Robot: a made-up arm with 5 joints.
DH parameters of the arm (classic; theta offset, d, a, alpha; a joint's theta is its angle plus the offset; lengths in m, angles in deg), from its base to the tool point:
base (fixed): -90 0.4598 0.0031 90
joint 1: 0 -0.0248 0.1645 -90
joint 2: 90 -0.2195 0.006 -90
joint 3: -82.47 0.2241 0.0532 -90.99
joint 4: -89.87 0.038 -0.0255 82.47
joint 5: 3.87 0 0.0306 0
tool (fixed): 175.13 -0.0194 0 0
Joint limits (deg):
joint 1: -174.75..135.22
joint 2: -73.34..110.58
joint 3: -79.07..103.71
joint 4: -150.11..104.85
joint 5: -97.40..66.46
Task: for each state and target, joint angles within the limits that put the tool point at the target. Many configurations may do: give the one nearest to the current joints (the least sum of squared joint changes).
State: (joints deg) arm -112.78 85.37 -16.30 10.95 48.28
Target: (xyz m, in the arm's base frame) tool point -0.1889 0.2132 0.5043
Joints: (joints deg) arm -151.98 106.86 -15.40 21.01 54.36
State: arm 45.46 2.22 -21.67 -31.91 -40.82
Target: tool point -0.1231 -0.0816 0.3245
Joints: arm 35.99 34.05 -44.27 -37.52 -43.66
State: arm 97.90 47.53 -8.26 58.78 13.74
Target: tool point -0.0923 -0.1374 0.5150
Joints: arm 116.81 43.74 -18.78 56.98 14.88
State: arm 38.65 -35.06 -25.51 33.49 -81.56
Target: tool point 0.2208 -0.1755 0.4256
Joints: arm 49.51 -65.94 -14.79 20.63 -58.44
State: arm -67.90 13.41 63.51 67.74 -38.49
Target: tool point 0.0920 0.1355 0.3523
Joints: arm -39.09 -5.01 17.40 57.86 -37.13
